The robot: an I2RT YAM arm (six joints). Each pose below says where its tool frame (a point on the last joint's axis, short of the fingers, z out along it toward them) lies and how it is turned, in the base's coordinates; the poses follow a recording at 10 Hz.
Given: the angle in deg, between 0 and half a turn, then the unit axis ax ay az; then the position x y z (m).
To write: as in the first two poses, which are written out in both.
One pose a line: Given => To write
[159.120 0.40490 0.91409 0.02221 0.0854 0.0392 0.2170] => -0.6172 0.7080 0.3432 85.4; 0.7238 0.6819 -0.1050 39.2; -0.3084 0.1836 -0.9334 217.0; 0 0 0 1
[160.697 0.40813 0.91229 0.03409 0.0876 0.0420 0.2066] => -0.6200 0.7125 0.3286 87.6; 0.7350 0.6740 -0.0745 42.0; -0.2745 0.1954 -0.9415 206.6; 0 0 0 1
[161.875 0.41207 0.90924 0.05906 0.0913 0.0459 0.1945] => -0.6192 0.7124 0.3303 91.3; 0.7491 0.6620 -0.0235 45.9; -0.2354 0.2329 -0.9436 194.5; 0 0 0 1
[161.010 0.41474 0.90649 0.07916 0.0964 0.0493 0.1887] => -0.6109 0.7057 0.3588 96.4; 0.7572 0.6532 0.0047 49.3; -0.2311 0.2746 -0.9334 188.7; 0 0 0 1
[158.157 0.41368 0.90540 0.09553 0.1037 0.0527 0.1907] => -0.5982 0.6867 0.4131 103.7; 0.7577 0.6524 0.0129 52.7; -0.2607 0.3207 -0.9106 190.7; 0 0 0 1
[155.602 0.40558 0.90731 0.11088 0.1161 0.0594 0.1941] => -0.5964 0.6573 0.4607 116.1; 0.7489 0.6622 0.0247 59.4; -0.2889 0.3598 -0.8872 194.1; 0 0 0 1
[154.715 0.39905 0.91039 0.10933 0.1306 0.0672 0.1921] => -0.6010 0.6451 0.4719 130.6; 0.7385 0.6740 0.0191 67.2; -0.3058 0.3600 -0.8814 192.1; 0 0 0 1
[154.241 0.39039 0.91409 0.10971 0.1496 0.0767 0.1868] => -0.6110 0.6306 0.4787 149.6; 0.7259 0.6875 0.0209 76.7; -0.3158 0.3603 -0.8778 186.8; 0 0 0 1
